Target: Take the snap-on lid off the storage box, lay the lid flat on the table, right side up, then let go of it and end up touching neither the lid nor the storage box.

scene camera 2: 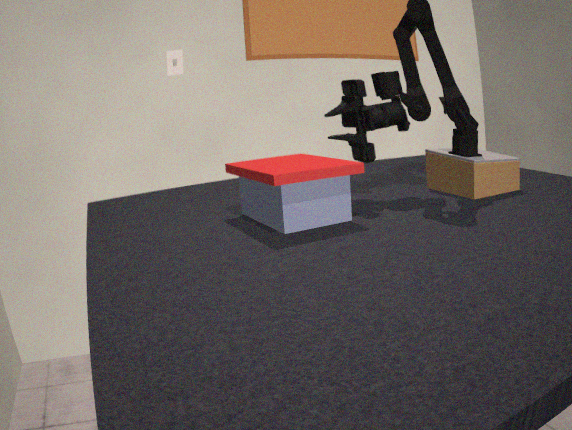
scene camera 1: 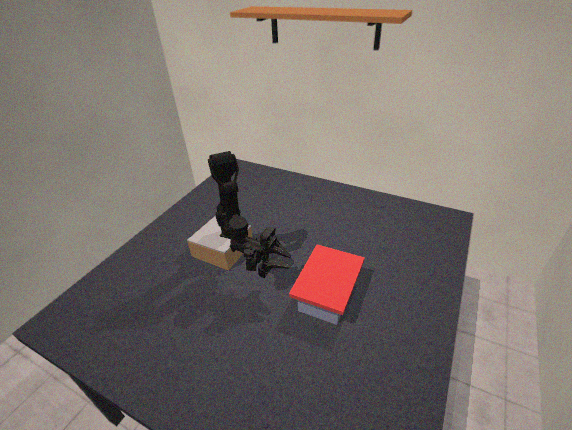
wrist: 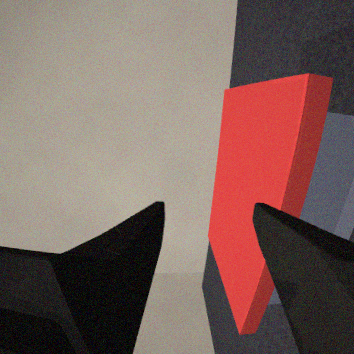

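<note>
The red lid [scene camera 1: 327,277] [scene camera 2: 300,167] [wrist: 265,140] sits level on top of the blue-grey storage box [scene camera 1: 318,311] [scene camera 2: 320,210] [wrist: 330,165], overhanging its walls. The box stands upright on the dark table [scene camera 1: 240,370] [scene camera 2: 300,320]. My gripper [scene camera 1: 291,260] [scene camera 2: 327,126] [wrist: 208,210] is partly open and empty, on the arm's side of the box. Its fingers lie one above the other and point roughly level towards the lid's side. In scene camera 2 both fingertips show above the lid and apart from it. In the wrist view one finger overlaps the lid's near edge. The box's inside is hidden.
The arm stands on a wooden block with a pale top [scene camera 1: 210,253] [scene camera 2: 450,175], to the left of the box in scene camera 1. An orange wall shelf [scene camera 1: 320,15] hangs high behind the table. An orange board [scene camera 2: 330,30] hangs on the wall in scene camera 2.
</note>
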